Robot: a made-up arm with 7 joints.
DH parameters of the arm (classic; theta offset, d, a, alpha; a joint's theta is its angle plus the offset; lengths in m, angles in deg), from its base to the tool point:
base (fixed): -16.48 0 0.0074 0
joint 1: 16.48 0.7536 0.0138 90
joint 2: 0 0.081 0.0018 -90
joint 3: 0 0.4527 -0.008 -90
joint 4: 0 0.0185 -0.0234 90
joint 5: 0 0.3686 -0.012 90
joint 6: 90 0.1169 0.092 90
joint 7: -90 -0.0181 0.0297 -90
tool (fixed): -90 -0.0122 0 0
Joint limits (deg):
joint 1: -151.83..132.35
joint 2: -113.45..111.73
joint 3: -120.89..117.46
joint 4: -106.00..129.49
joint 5: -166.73..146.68
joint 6: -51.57..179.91
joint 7: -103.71..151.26
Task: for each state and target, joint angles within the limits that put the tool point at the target. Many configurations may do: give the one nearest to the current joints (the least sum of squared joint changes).
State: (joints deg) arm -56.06 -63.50 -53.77 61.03 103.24 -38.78 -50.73
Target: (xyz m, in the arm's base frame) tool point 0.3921 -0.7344 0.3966
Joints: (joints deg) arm -49.12 -105.59 -57.36 12.88 107.38 -28.25 -39.86
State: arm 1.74 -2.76 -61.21 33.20 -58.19 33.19 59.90
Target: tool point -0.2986 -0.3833 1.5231
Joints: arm 8.81 32.00 -75.69 51.58 -52.12 26.81 59.38
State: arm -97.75 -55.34 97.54 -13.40 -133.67 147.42 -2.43
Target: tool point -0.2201 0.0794 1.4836
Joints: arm -115.12 -8.61 94.86 -17.22 -132.12 137.34 -7.23
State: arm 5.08 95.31 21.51 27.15 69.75 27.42 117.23
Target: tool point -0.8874 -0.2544 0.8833
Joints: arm 6.83 87.43 17.54 1.59 62.78 12.25 117.54
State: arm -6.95 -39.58 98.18 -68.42 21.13 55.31 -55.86
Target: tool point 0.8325 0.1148 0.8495
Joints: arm 29.43 -66.83 111.83 -40.04 29.40 46.35 -58.20
